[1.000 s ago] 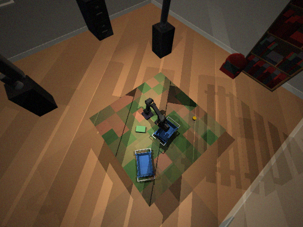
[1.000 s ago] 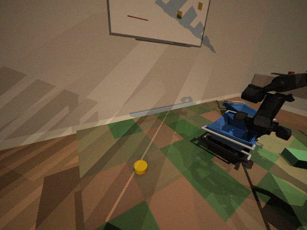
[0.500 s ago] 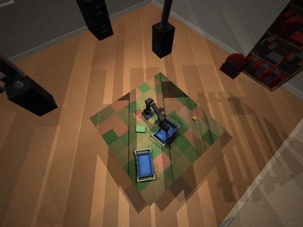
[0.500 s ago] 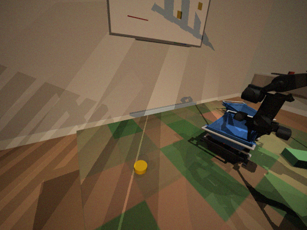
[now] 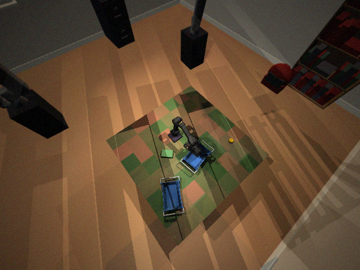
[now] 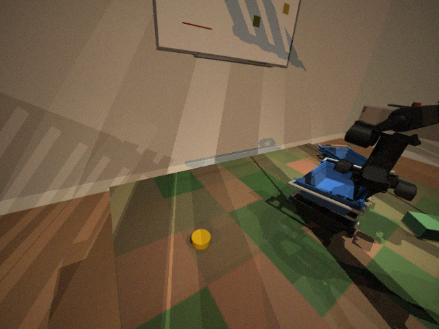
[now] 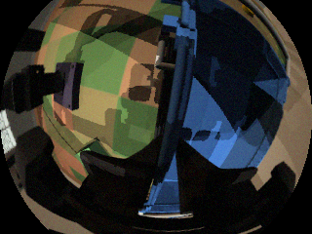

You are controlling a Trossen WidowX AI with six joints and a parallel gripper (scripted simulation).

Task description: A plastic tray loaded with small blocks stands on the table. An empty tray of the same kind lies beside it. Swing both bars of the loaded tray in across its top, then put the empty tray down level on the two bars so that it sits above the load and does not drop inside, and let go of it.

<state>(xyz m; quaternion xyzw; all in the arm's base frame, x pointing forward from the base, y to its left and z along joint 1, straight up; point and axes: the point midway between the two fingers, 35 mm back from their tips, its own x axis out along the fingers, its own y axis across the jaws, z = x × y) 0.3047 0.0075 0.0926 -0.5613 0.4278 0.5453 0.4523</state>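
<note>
Now: the blue tray 70 mm ahead of my gripper tip, 30 mm above it and 10 mm to the left of it. Also, from my gripper tip: yellow disc: 470 mm to the left, 130 mm ahead, 80 mm below; green block: 210 mm to the right, 160 mm behind, 60 mm below.
</note>
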